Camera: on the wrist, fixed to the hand. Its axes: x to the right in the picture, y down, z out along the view.
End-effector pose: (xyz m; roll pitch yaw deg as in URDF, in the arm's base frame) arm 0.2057 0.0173 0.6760 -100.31 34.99 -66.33
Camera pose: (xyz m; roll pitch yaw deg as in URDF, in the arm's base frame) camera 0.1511 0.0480 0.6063 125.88 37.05 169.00
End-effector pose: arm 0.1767 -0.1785 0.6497 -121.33 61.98 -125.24
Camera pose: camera 0.1570 -0.0921 0.6193 108.54 11.34 119.02
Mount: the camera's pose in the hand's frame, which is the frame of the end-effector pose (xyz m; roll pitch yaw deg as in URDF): -0.0010 0.0911 -0.0217 -5.60 30.72 91.76
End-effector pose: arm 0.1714 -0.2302 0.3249 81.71 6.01 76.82
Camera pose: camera 0.1396 -0.2144 0.4115 1.17 -50.82 161.82
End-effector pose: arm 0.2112 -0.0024 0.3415 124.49 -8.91 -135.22
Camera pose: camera 0.1978 0.0317 0.4277 -116.20 -78.92 64.72
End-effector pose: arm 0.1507 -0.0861 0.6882 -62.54 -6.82 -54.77
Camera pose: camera 0.1749 -0.0810 0.5979 -127.98 83.77 -86.49
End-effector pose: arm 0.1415 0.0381 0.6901 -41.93 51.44 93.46
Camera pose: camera 0.0920 -0.0259 0.6429 70.39 35.04 -107.88
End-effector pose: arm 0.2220 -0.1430 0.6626 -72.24 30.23 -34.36
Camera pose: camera 0.1865 -0.1101 0.5824 103.76 55.93 169.25
